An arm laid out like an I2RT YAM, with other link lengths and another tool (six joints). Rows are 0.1 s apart.
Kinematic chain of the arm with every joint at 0, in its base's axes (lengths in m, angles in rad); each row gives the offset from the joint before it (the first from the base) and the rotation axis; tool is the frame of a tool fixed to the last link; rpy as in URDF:
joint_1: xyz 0 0 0.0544 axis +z
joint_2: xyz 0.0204 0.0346 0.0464 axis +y
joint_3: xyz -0.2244 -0.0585 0 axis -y
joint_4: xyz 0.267 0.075 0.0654 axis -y
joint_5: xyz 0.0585 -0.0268 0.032 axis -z
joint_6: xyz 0.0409 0 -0.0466 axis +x
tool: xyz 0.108 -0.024 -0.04 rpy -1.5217 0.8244 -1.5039
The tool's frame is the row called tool.
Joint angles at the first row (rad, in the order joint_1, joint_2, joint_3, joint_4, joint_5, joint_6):
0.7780, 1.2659, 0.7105, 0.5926, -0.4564, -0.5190
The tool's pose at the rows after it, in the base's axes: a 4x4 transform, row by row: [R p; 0 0 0 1], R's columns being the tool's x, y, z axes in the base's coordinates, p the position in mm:
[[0.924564 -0.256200 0.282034 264.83], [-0.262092 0.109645 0.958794 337.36], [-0.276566 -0.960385 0.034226 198.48], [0 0 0 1]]
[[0.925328 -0.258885 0.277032 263.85], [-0.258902 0.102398 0.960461 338.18], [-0.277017 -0.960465 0.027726 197.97], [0 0 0 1]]
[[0.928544 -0.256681 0.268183 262.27], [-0.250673 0.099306 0.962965 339.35], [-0.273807 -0.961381 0.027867 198.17], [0 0 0 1]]
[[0.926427 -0.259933 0.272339 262.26], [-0.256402 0.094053 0.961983 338.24], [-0.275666 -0.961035 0.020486 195.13], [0 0 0 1]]
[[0.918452 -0.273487 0.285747 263.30], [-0.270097 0.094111 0.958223 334.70], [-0.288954 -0.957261 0.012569 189.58], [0 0 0 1]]
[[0.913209 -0.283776 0.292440 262.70], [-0.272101 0.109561 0.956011 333.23], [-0.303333 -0.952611 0.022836 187.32], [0 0 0 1]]
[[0.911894 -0.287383 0.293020 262.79], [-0.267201 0.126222 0.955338 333.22], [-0.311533 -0.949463 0.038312 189.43], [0 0 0 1]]
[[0.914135 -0.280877 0.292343 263.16], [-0.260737 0.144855 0.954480 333.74], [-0.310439 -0.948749 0.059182 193.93], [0 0 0 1]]
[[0.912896 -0.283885 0.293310 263.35], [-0.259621 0.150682 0.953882 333.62], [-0.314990 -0.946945 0.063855 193.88], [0 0 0 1]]
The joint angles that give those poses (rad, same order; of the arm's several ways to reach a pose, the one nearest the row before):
0.7792, 1.2659, 0.7128, 0.5773, -0.4618, -0.5331
0.7811, 1.2659, 0.7162, 0.5667, -0.4652, -0.5362
0.7833, 1.2659, 0.7162, 0.5671, -0.4721, -0.5392
0.7830, 1.2648, 0.7101, 0.5636, -0.4683, -0.5415
0.7780, 1.2606, 0.6949, 0.5651, -0.4595, -0.5323
0.7780, 1.2575, 0.6785, 0.5892, -0.4526, -0.5121
0.7769, 1.2568, 0.6750, 0.6086, -0.4530, -0.4953
0.7765, 1.2568, 0.6750, 0.6319, -0.4534, -0.4850
0.7757, 1.2579, 0.6727, 0.6403, -0.4530, -0.4778

